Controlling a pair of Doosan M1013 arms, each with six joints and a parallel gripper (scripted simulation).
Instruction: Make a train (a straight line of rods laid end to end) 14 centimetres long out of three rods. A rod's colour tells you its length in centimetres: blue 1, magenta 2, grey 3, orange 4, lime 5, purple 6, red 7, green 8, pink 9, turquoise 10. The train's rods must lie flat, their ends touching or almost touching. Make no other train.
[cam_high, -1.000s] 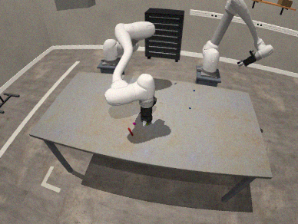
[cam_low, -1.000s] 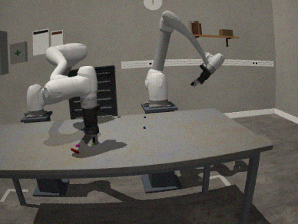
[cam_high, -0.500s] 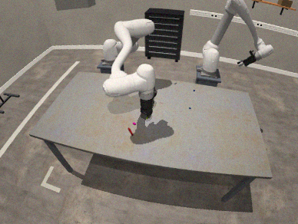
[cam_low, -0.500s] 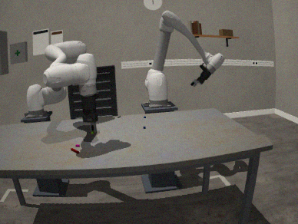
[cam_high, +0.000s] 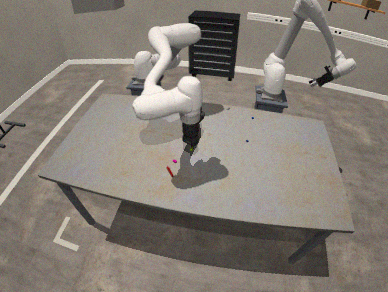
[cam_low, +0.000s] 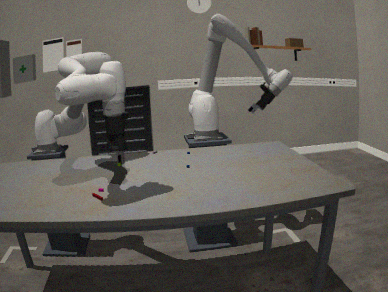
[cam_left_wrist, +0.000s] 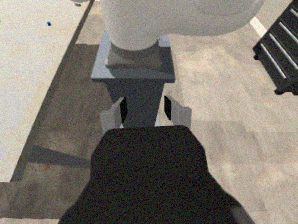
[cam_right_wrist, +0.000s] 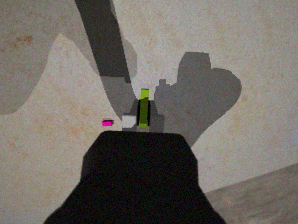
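Note:
Now: the magenta rod 3 cm ahead of my right hand, 10 cm to the right of it and 12 cm below it. From my right hand the other things lie so: small grey piece (53 cm behind, 15 cm to the left, 12 cm below); then lime rod (2 cm below); then red rod (11 cm ahead, 10 cm to the right, 12 cm below).

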